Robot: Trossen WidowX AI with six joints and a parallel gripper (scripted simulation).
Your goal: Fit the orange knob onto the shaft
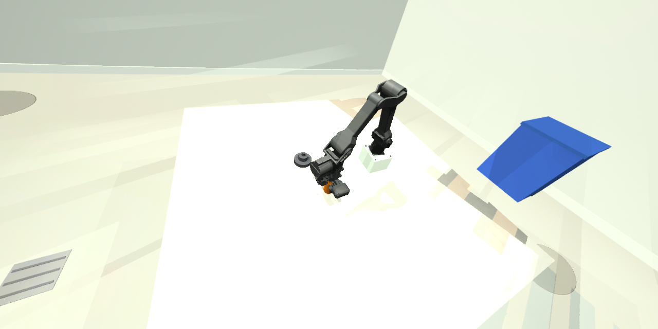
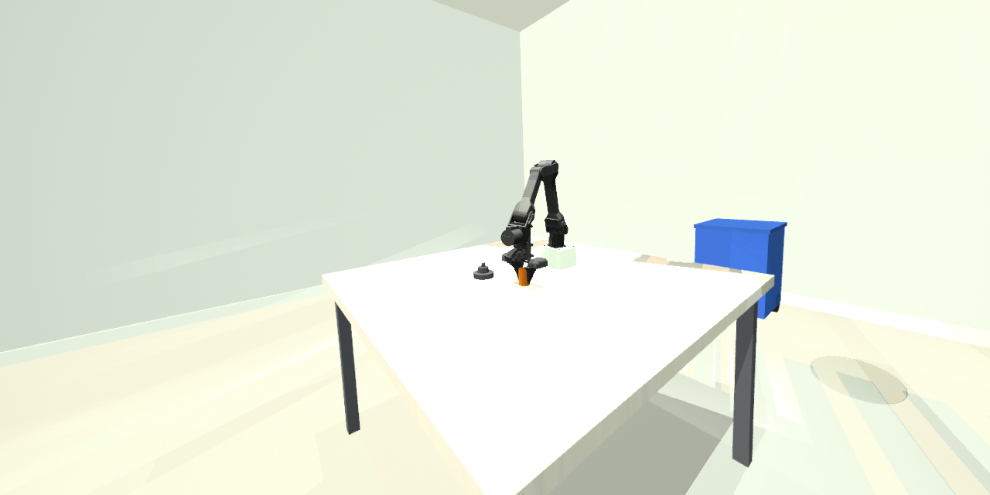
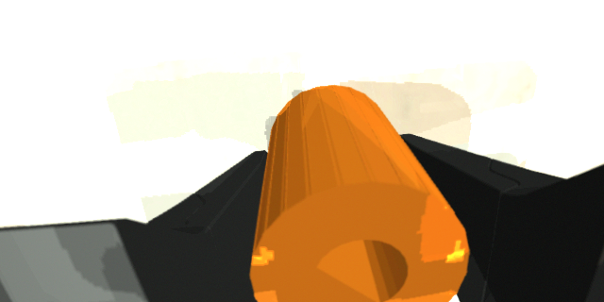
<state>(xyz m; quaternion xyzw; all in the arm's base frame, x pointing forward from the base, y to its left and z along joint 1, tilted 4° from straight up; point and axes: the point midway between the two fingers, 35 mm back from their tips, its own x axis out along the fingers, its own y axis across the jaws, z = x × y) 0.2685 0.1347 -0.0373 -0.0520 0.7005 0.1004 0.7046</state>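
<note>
Right now the round pedestal is 80 mm ahead of my gripper tip, 180 mm to the right of it and 20 mm above it. Round my gripper tip: orange knob 20 mm above.
</note>
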